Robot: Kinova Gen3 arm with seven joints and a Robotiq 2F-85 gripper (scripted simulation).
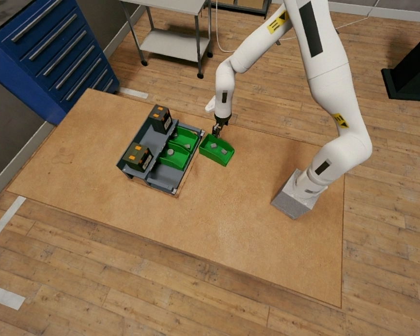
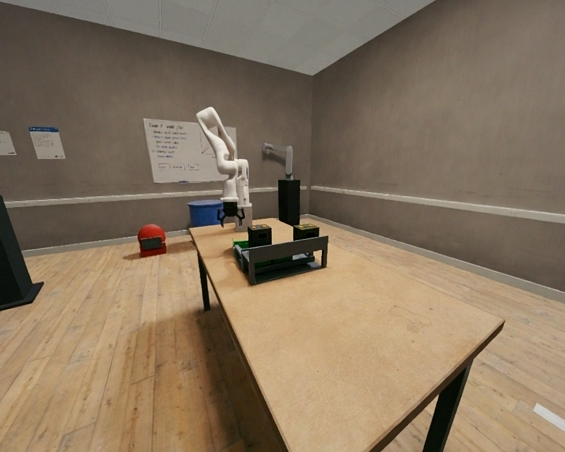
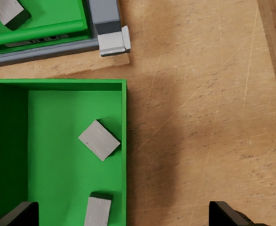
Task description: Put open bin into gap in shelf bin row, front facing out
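The grey part is 40 mm ahead of my hand, 10 mm to the left of it and 140 mm below it. From my hand the other things lie so: grey shelf 280 mm ahead, 110 mm to the left, 90 mm below.
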